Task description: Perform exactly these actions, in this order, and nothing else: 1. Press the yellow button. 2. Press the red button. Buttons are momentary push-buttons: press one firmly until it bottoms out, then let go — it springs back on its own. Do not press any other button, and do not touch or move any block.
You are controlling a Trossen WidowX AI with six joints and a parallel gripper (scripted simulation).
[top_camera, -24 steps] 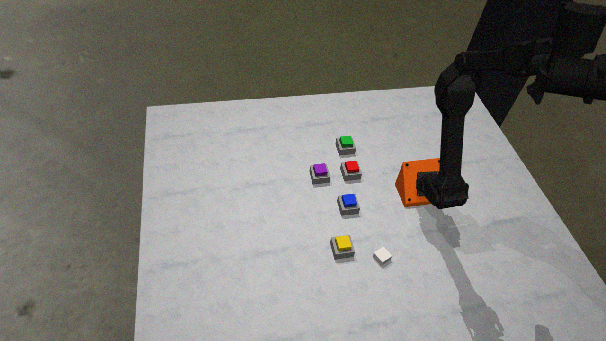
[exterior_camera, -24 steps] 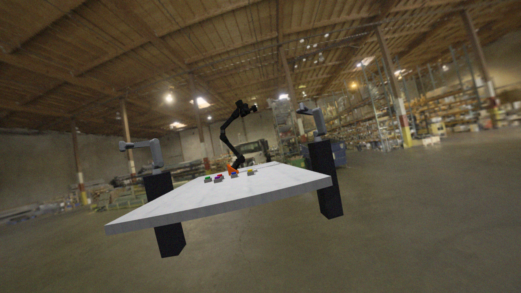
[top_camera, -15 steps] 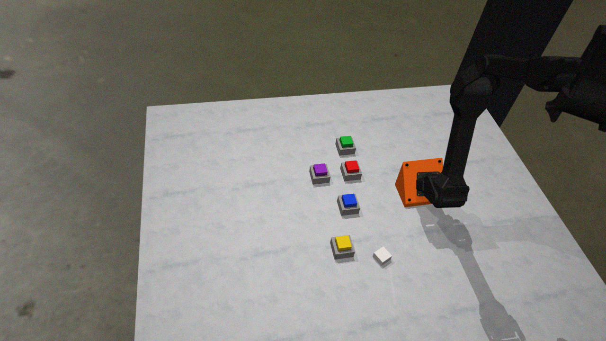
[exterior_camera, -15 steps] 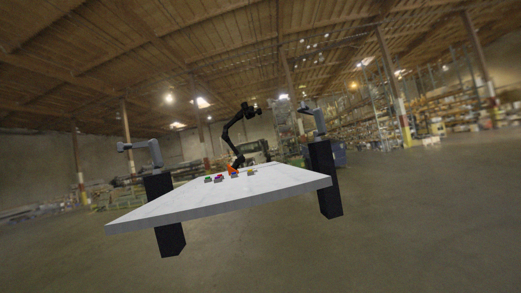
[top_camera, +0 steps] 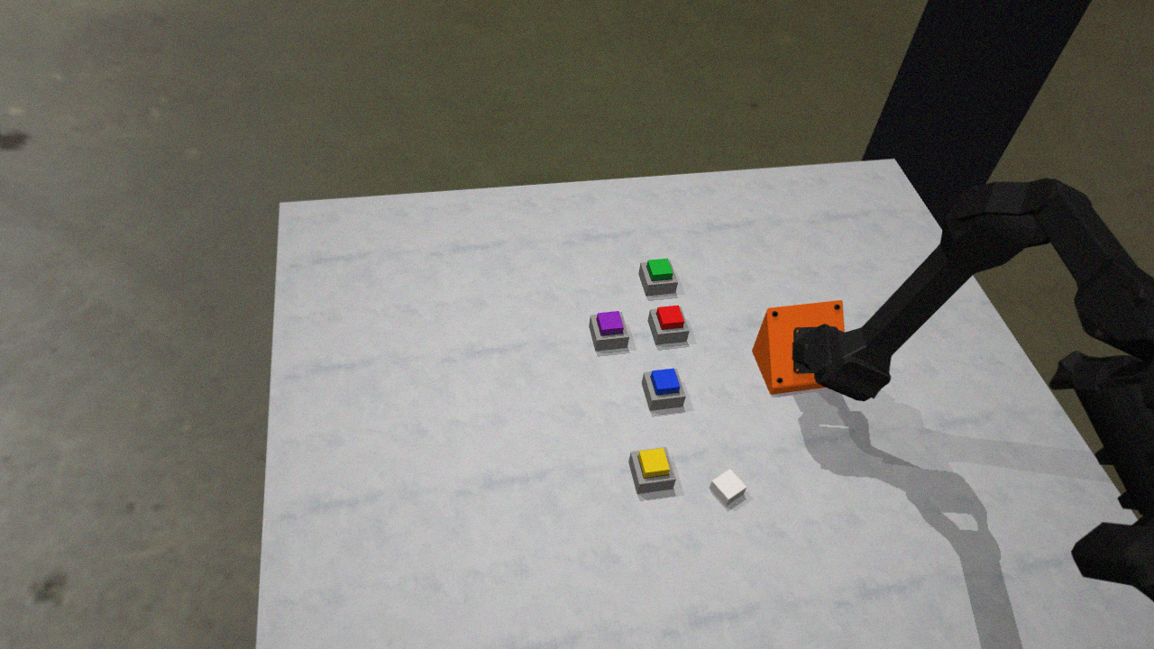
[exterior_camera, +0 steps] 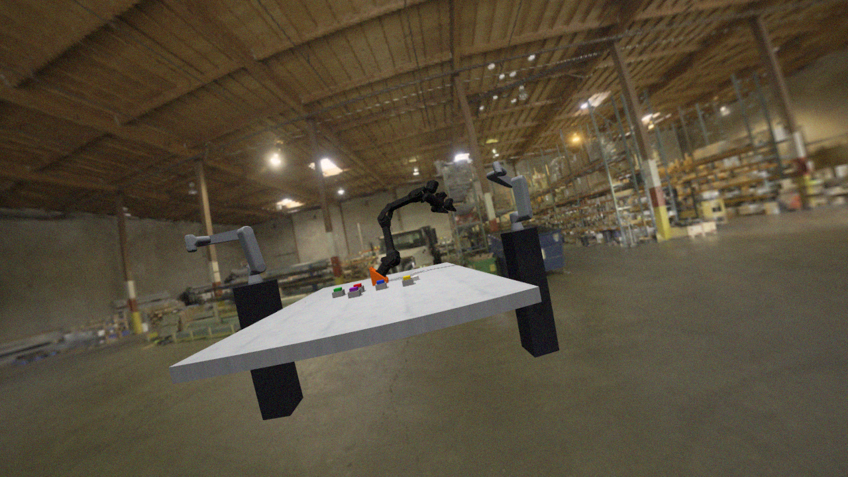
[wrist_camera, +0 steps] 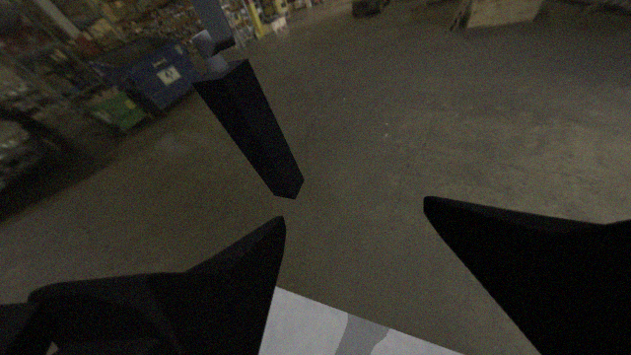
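My gripper tip is 360 mm short of the yellow button, 340 mm to the left of it and 290 mm above it. The rest, counted from my gripper tip: red button: 290 mm ahead, 580 mm to the right, 290 mm below; then small white block: 270 mm ahead, 310 mm to the right, 320 mm below; then blue button: 320 mm ahead, 460 mm to the right, 290 mm below.
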